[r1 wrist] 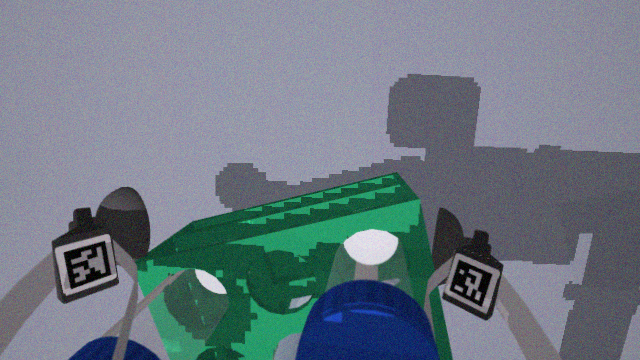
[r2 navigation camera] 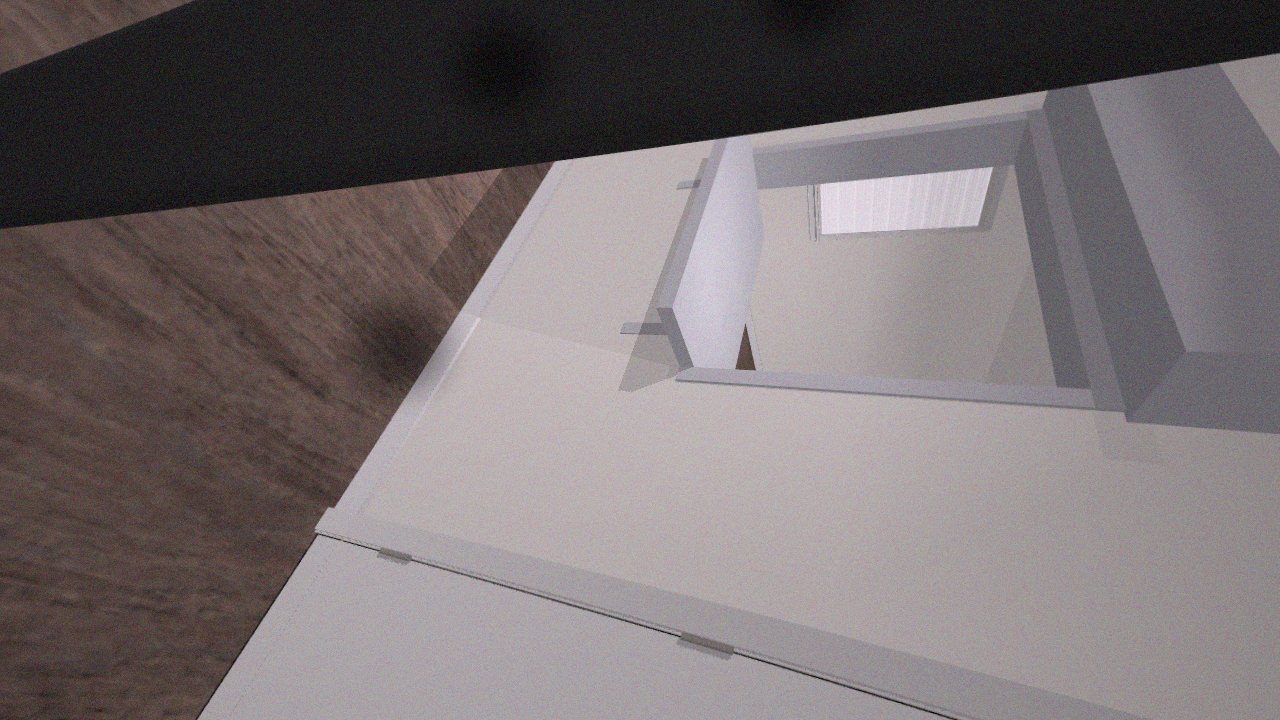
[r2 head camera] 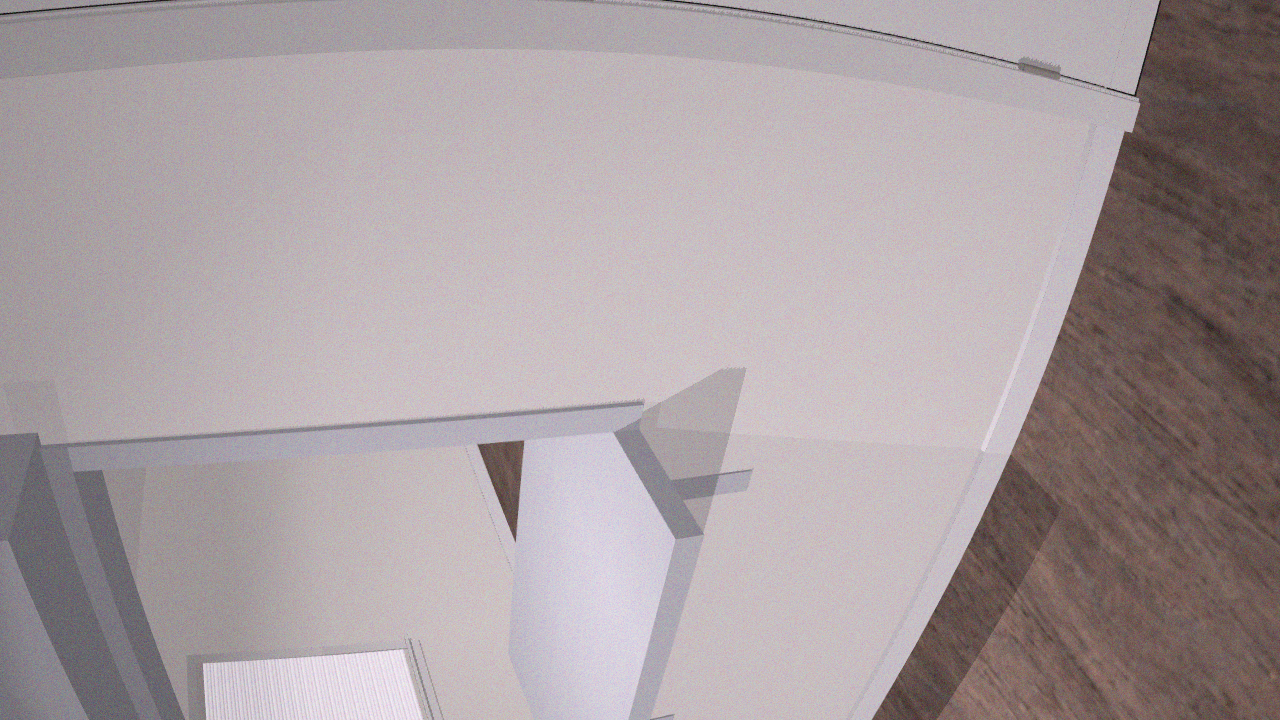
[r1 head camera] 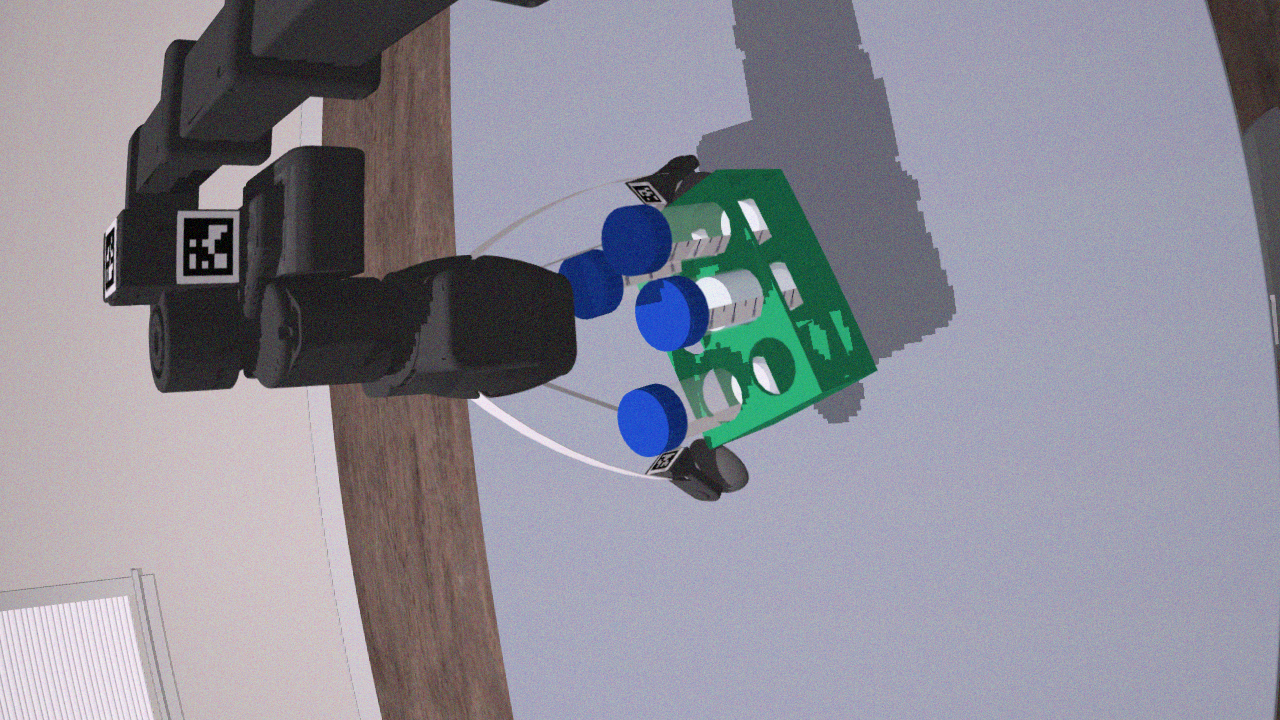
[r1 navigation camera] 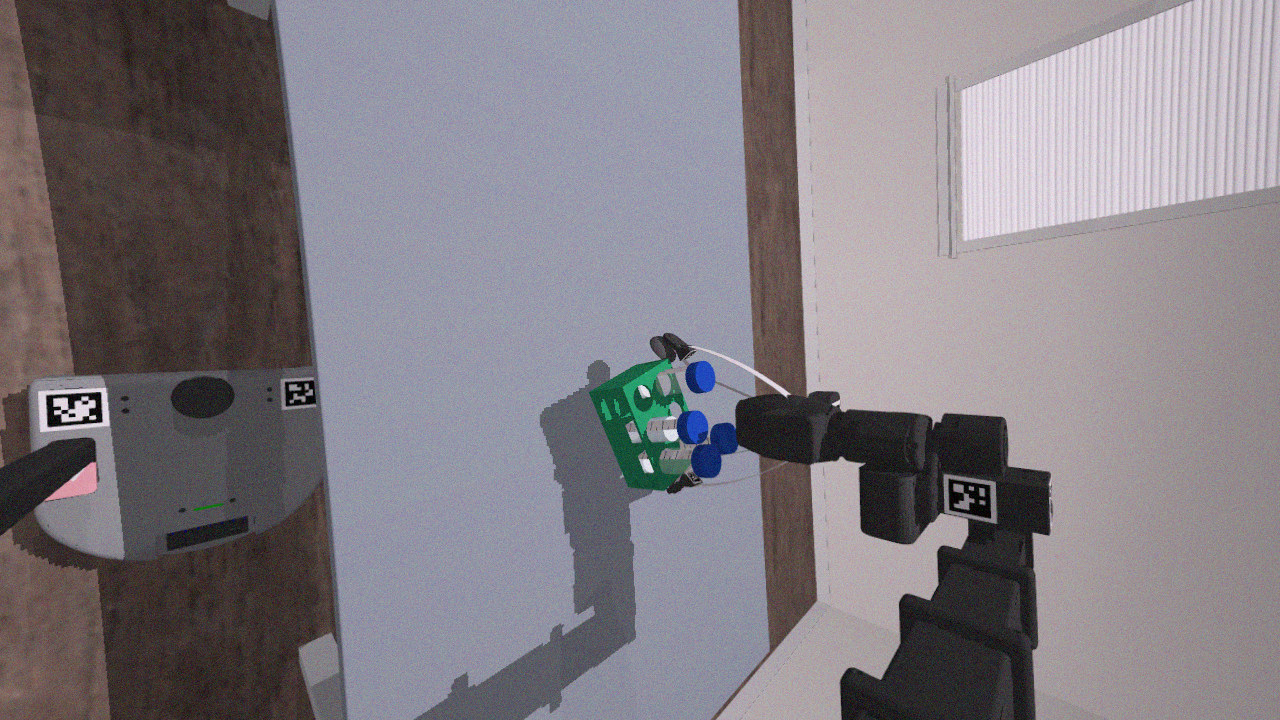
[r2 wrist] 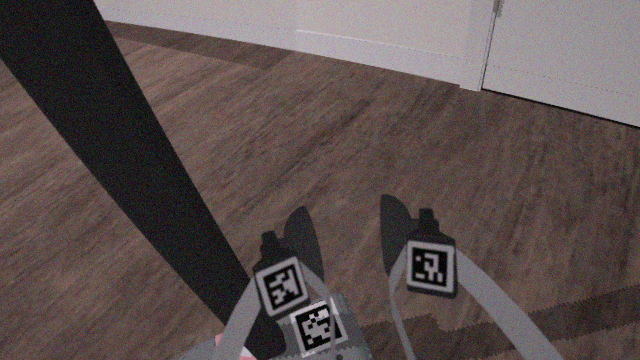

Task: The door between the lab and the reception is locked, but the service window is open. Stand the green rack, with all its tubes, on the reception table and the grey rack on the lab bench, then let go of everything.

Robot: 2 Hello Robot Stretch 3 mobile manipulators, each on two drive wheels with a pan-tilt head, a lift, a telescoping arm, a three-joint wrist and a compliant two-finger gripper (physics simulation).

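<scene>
The green rack (r1 head camera: 796, 241) (r1 navigation camera: 657, 479) (r1 wrist: 380, 220) holds several clear tubes with blue caps (r1 head camera: 671, 313) (r1 navigation camera: 692, 427) (r1 wrist: 367, 325). My r1 gripper (r1 head camera: 700, 322) (r1 navigation camera: 673, 416) (r1 wrist: 287, 232) is shut on the rack, one finger at each end, and holds it tilted above the grey-blue table top (r1 head camera: 626, 608) (r1 navigation camera: 492, 179), with its shadow set apart. Whether this is the lab bench or the reception table I cannot tell. My r2 gripper (r2 wrist: 350, 235) is open and empty above the floor. The service window (r2 head camera: 358, 437) (r2 navigation camera: 895, 390) is open. The grey rack does not show.
A white hinged leaf (r2 head camera: 590, 573) (r2 navigation camera: 716, 250) stands out from the service window. A white door (r2 navigation camera: 402, 626) (r2 wrist: 565, 55) is set in the wall. The r1 base (r1 navigation camera: 214, 456) is beside the table's edge. The black r2 mast (r2 navigation camera: 268, 116) (r2 wrist: 125, 150) crosses two views.
</scene>
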